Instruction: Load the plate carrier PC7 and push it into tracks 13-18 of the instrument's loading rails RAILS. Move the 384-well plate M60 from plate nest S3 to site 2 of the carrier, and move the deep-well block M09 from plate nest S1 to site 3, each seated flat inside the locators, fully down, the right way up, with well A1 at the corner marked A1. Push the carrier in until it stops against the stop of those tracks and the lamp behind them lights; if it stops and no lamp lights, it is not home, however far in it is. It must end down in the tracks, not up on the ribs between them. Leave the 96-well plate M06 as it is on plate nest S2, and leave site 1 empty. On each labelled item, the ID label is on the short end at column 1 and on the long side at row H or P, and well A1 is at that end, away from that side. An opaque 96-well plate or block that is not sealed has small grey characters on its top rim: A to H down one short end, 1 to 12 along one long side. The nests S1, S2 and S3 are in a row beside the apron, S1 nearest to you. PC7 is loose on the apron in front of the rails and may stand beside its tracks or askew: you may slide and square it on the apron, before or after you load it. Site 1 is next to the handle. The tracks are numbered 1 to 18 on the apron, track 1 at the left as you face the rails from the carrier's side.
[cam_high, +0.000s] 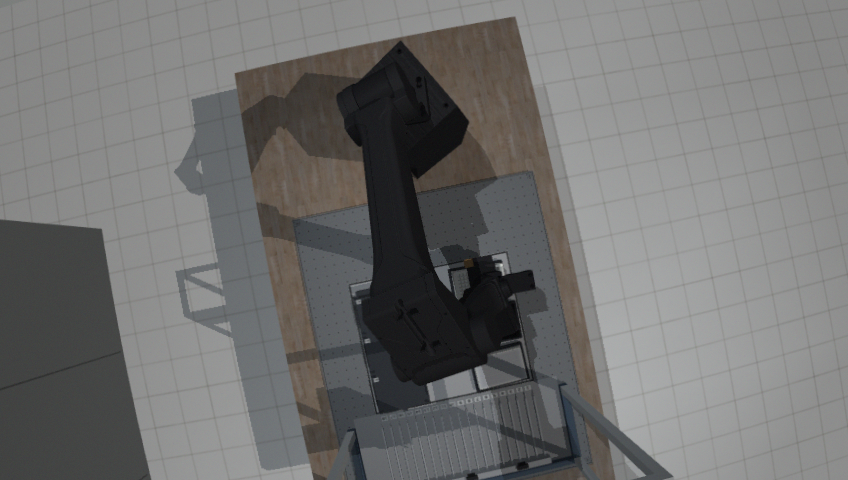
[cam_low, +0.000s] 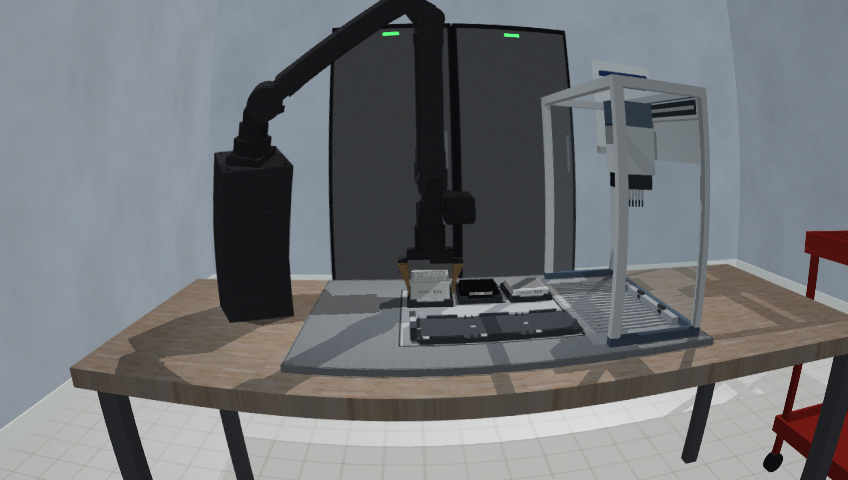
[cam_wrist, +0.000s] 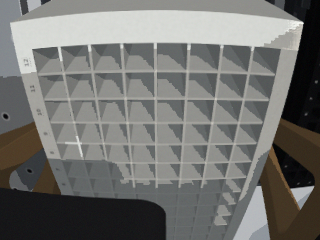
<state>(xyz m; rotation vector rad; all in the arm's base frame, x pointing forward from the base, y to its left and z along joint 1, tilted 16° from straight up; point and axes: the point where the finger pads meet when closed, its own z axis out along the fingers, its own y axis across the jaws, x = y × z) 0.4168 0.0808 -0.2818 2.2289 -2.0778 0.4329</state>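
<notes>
Right now the nest S1 is 2 cm below my hand. The rest, counted from my hand: black 96-well plate M06 (11 cm ahead, 2 cm to the left); then dark carrier PC7 (24 cm to the right, 14 cm ahead, 1 cm below); then nest S3 (22 cm ahead, 3 cm to the left, 2 cm below).
</notes>
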